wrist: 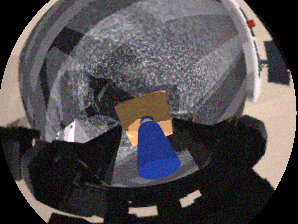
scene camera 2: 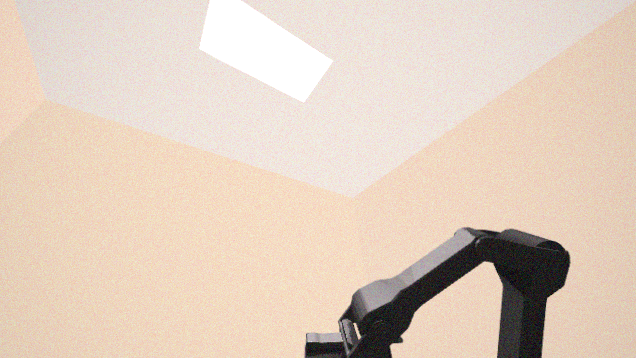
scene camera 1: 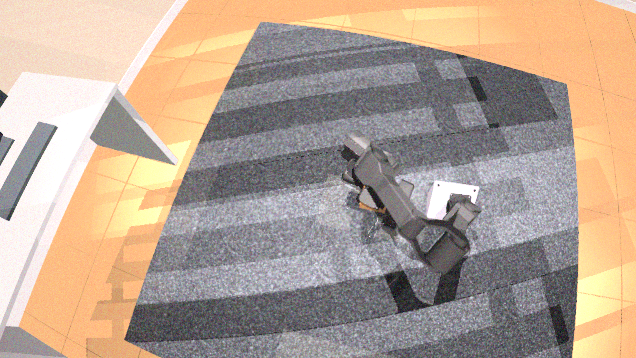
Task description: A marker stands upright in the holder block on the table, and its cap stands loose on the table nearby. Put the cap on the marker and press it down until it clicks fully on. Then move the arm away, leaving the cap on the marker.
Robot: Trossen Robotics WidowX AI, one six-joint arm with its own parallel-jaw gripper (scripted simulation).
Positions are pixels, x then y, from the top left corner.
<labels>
blue marker cap: wrist 155,158; not seen in scene camera 2 (out of frame)
</labels>
